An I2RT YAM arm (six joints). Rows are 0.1 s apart.
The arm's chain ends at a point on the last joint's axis. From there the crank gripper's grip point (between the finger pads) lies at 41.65 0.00 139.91 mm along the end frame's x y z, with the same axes.
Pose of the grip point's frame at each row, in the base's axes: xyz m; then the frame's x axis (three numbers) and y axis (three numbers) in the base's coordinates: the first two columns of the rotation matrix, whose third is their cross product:
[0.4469 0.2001 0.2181 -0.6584 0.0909 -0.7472 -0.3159 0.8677 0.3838]
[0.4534 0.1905 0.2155 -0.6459 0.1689 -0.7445 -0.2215 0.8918 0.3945]
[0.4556 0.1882 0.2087 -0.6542 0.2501 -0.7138 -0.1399 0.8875 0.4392]
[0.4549 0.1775 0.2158 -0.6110 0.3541 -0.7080 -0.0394 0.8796 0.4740]
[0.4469 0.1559 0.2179 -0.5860 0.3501 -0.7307 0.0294 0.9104 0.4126]
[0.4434 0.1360 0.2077 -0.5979 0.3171 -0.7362 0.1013 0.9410 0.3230]
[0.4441 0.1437 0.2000 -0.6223 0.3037 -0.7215 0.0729 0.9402 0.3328]
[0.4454 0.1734 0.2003 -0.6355 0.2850 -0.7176 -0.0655 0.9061 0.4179]
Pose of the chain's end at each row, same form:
[0.3787 0.1279 0.3251 -0.6584 0.0909 -0.7472 -0.3159 0.8677 0.3838]
[0.3781 0.1247 0.3219 -0.6459 0.1689 -0.7445 -0.2215 0.8918 0.3945]
[0.3788 0.1236 0.3148 -0.6542 0.2501 -0.7138 -0.1399 0.8875 0.4392]
[0.3697 0.1183 0.3185 -0.6110 0.3541 -0.7080 -0.0394 0.8796 0.4740]
[0.3580 0.1105 0.3244 -0.5860 0.3501 -0.7307 0.0294 0.9104 0.4126]
[0.3570 0.1062 0.3216 -0.5979 0.3171 -0.7362 0.1013 0.9410 0.3230]
[0.3610 0.1094 0.3150 -0.6223 0.3037 -0.7215 0.0729 0.9402 0.3328]
[0.3642 0.1178 0.3081 -0.6355 0.2850 -0.7176 -0.0655 0.9061 0.4179]

